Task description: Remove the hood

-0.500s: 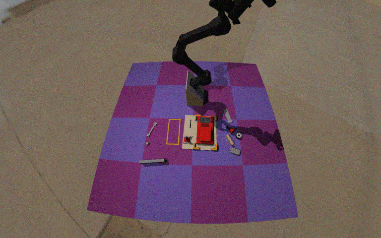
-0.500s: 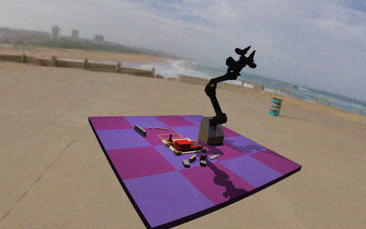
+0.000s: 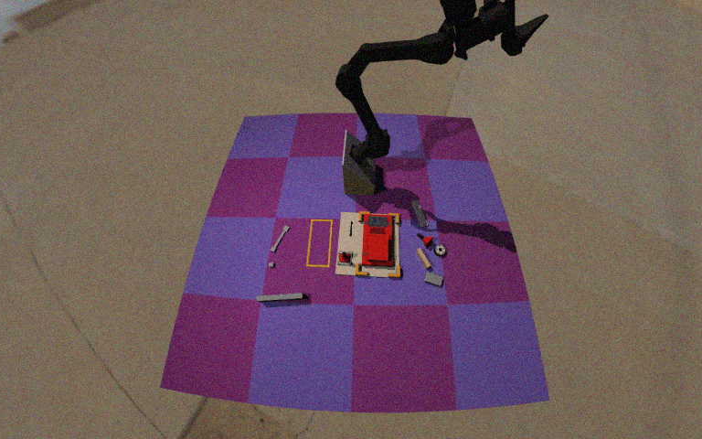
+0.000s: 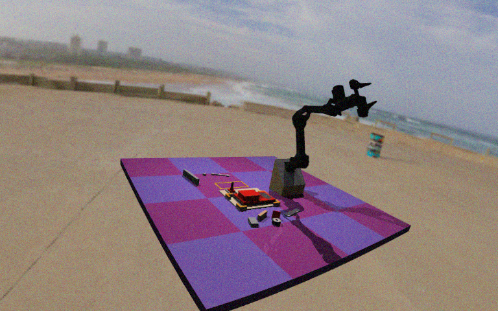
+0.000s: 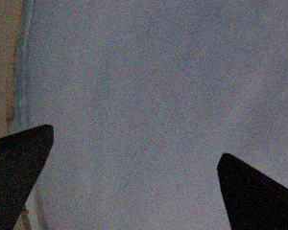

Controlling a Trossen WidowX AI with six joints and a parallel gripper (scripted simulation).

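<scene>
Now: the hood 630 mm below my gripper tip, 390 mm ahead of it and 290 mm to the right of it. From my gripper tip the other things lie so: grey engine block 640 mm below, 390 mm ahead, 290 mm to the right; then wheel 660 mm below, 360 mm ahead, 60 mm to the right; then tan stick 660 mm below, 400 mm ahead, 120 mm to the right.
</scene>
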